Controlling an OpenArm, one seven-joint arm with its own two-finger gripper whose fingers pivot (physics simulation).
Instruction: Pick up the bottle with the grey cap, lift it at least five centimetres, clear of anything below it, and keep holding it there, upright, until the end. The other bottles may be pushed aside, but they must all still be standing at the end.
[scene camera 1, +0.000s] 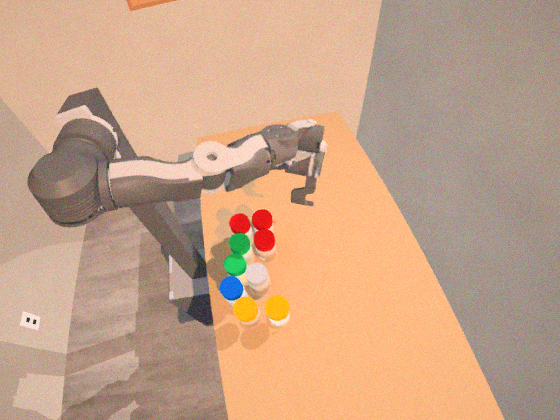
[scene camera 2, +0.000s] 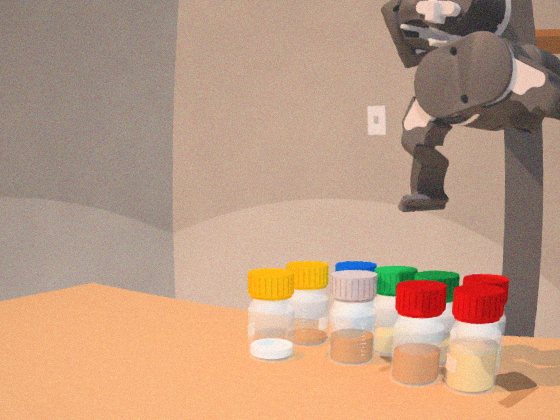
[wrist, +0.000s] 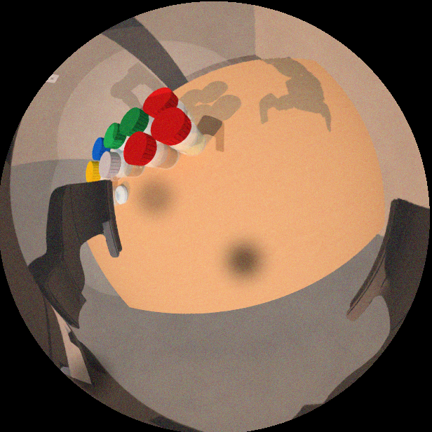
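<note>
The grey-capped bottle (scene camera 1: 257, 277) (scene camera 2: 353, 317) (wrist: 111, 165) stands upright on the table, with brownish contents. In scene camera 1 a green-capped bottle (scene camera 1: 235, 265) and a blue-capped bottle (scene camera 1: 231, 288) stand close on its left, a red-capped bottle (scene camera 1: 264, 241) stands above it, and two yellow-capped bottles (scene camera 1: 246, 310) (scene camera 1: 277, 308) stand below it. My gripper (scene camera 1: 310, 172) (scene camera 2: 406, 135) (wrist: 212, 243) is wide open and empty. It hangs well above the table, beyond the red-capped end of the group, apart from all bottles. In the wrist view the grey cap shows just above the left finger.
Two more red-capped bottles (scene camera 1: 240, 223) (scene camera 1: 262, 220) and another green-capped one (scene camera 1: 240, 244) stand at the group's upper end. All visible bottles stand upright. The wooden table (scene camera 1: 360, 280) (scene camera 2: 125, 360) (wrist: 280, 200) has its edge close to the left of the group in scene camera 1.
</note>
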